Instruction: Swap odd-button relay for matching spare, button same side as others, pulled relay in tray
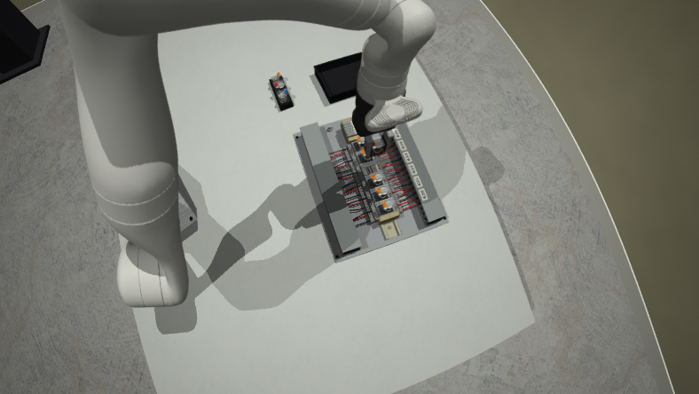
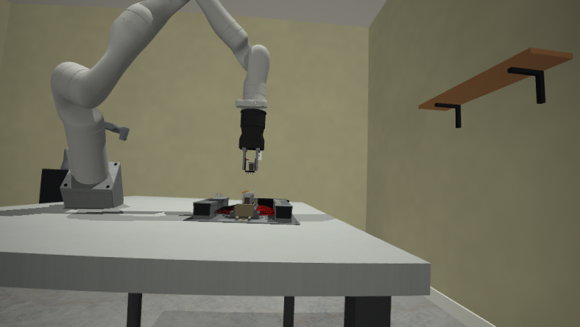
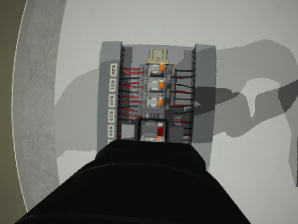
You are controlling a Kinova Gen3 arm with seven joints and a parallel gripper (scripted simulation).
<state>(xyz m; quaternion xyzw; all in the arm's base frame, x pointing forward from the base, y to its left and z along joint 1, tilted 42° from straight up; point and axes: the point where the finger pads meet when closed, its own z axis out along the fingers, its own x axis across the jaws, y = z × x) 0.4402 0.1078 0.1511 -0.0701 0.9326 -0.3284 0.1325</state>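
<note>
Right now my hand is 4 cm short of the black tray, 27 cm to the right of it and 13 cm above it.
</note>
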